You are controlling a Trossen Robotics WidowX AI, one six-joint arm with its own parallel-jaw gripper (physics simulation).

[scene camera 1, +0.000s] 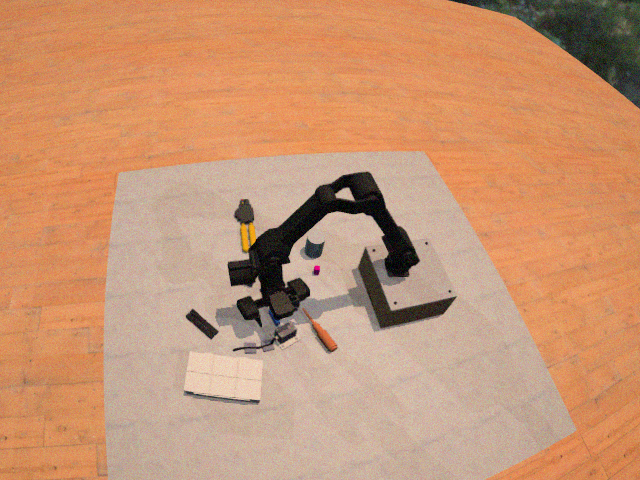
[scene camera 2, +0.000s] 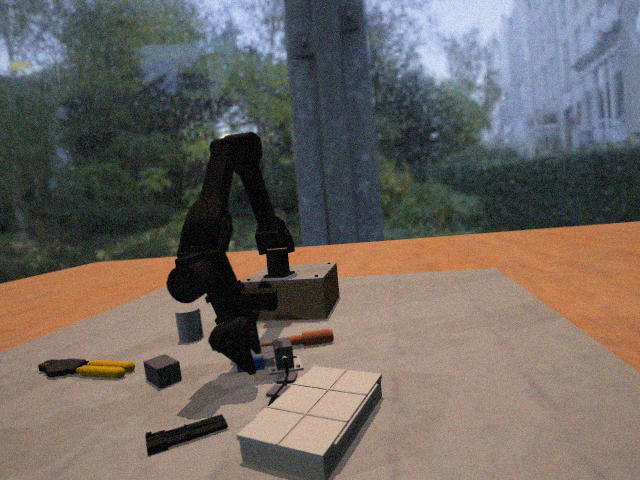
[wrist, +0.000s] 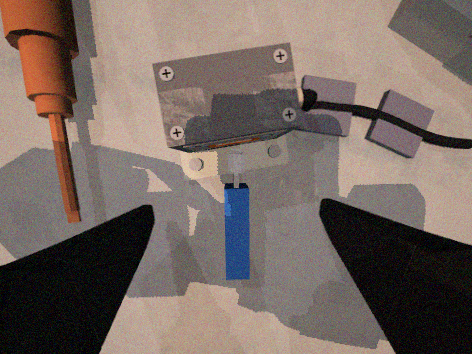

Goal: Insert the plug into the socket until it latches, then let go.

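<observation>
The plug has a blue body and a pale metal tip. In the wrist view it lies lengthwise below the socket. Its tip is over the socket's base plate, in front of the opening and apart from it. The socket is a grey box with screws at its top corners and a slot facing the plug. My gripper is open and empty. In the wrist view its fingers stand wide, one on each side of the plug. Contact height is unclear.
An orange screwdriver lies beside the socket. A black cable runs from the socket over two grey blocks. A tiled white box, a black bar and yellow-handled pliers lie around.
</observation>
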